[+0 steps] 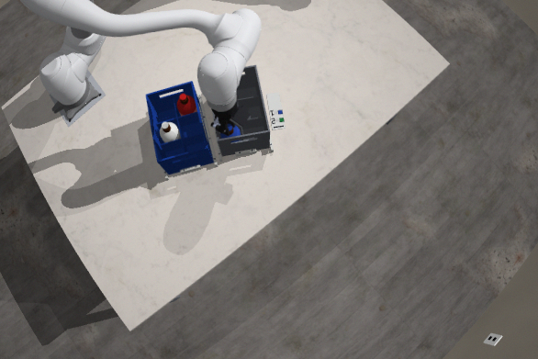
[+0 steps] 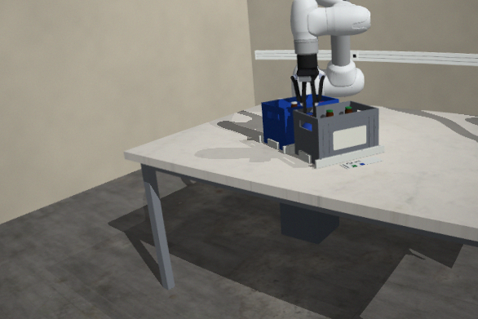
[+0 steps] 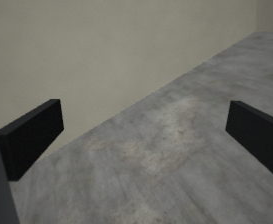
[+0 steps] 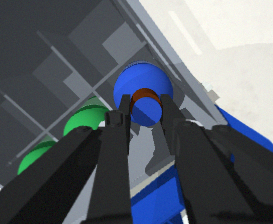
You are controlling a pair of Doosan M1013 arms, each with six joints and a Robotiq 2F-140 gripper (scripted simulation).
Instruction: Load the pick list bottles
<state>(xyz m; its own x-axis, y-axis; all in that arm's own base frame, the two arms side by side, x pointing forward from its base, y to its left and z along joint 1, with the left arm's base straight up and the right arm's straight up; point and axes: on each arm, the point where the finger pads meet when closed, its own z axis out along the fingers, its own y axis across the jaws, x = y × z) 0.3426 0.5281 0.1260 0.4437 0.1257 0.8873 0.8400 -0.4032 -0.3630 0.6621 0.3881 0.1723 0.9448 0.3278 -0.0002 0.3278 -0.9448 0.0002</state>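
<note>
The blue bottle is 8 cm below my right hand. The rest, counted from my right hand: dark grey crate (5 cm behind, 9 cm to the left, 9 cm below); blue crate (15 cm behind, 13 cm to the right, 9 cm below); red bottle (21 cm behind, 5 cm to the right, 8 cm below).
</note>
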